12 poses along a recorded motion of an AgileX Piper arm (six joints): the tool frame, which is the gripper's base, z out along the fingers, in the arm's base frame.
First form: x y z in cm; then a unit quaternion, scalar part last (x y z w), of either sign.
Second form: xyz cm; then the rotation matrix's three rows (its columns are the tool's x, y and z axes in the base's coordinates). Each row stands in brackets. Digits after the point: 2 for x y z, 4 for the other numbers.
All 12 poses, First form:
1: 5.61 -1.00 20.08 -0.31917 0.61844 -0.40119 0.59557
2: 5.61 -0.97 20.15 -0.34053 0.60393 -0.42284 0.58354
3: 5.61 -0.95 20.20 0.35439 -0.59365 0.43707 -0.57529
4: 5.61 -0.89 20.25 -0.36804 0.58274 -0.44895 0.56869
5: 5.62 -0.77 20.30 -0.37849 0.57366 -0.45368 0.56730
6: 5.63 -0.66 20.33 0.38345 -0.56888 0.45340 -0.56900
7: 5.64 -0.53 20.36 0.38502 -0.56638 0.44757 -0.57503
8: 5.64 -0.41 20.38 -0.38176 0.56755 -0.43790 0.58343
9: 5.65 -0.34 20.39 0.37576 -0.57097 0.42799 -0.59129
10: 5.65 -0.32 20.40 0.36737 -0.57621 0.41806 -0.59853
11: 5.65 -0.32 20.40 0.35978 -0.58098 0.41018 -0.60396
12: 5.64 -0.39 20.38 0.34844 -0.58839 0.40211 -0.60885
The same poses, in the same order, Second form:
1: [5.61 -1.00 20.08], [[-0.0868 0.0831 0.9927], [-0.8727 0.4744 -0.1160], [-0.4806 -0.8764 0.0313]]
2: [5.61 -0.97 20.15], [[-0.0870 0.0822 0.9928], [-0.9048 0.4105 -0.1133], [-0.4169 -0.9082 0.0386]]
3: [5.61 -0.95 20.20], [[-0.0869 0.0821 0.9928], [-0.9236 0.3668 -0.1112], [-0.3733 -0.9267 0.0440]]
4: [5.61 -0.89 20.25], [[-0.0823 0.0817 0.9933], [-0.9396 0.3260 -0.1046], [-0.3323 -0.9418 0.0499]]
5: [5.62 -0.77 20.30], [[-0.0698 0.0805 0.9943], [-0.9490 0.3018 -0.0911], [-0.3074 -0.9500 0.0553]]
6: [5.63 -0.66 20.33], [[-0.0584 0.0797 0.9951], [-0.9523 0.2948 -0.0795], [-0.2997 -0.9522 0.0587]]
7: [5.64 -0.53 20.36], [[-0.0422 0.0786 0.9960], [-0.9509 0.3029 -0.0642], [-0.3067 -0.9498 0.0620]]
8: [5.64 -0.41 20.38], [[-0.0277 0.0776 0.9966], [-0.9443 0.3250 -0.0516], [-0.3279 -0.9425 0.0643]]
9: [5.65 -0.34 20.39], [[-0.0184 0.0770 0.9969], [-0.9352 0.3513 -0.0444], [-0.3536 -0.9331 0.0656]]
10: [5.65 -0.32 20.40], [[-0.0136 0.0771 0.9969], [-0.9238 0.3805 -0.0420], [-0.3826 -0.9216 0.0660]]
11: [5.65 -0.32 20.40], [[-0.0116 0.0774 0.9969], [-0.9135 0.4046 -0.0420], [-0.4066 -0.9112 0.0660]]
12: [5.64 -0.39 20.38], [[-0.0158 0.0796 0.9967], [-0.8997 0.4338 -0.0489], [-0.4363 -0.8975 0.0648]]
